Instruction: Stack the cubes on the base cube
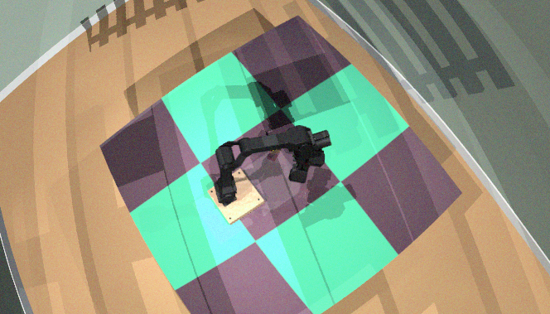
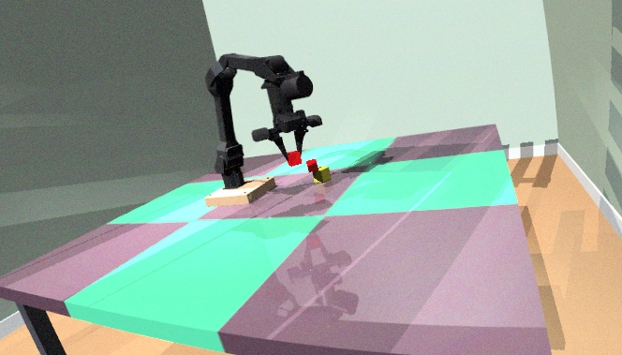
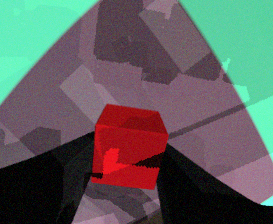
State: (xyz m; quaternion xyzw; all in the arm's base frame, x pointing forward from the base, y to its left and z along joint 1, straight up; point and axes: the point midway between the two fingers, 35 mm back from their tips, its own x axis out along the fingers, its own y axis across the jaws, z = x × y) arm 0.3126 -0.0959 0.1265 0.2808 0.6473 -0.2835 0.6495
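The yellow cube lies 190 mm to the left of my gripper tip, 110 mm below it and 30 mm behind it.
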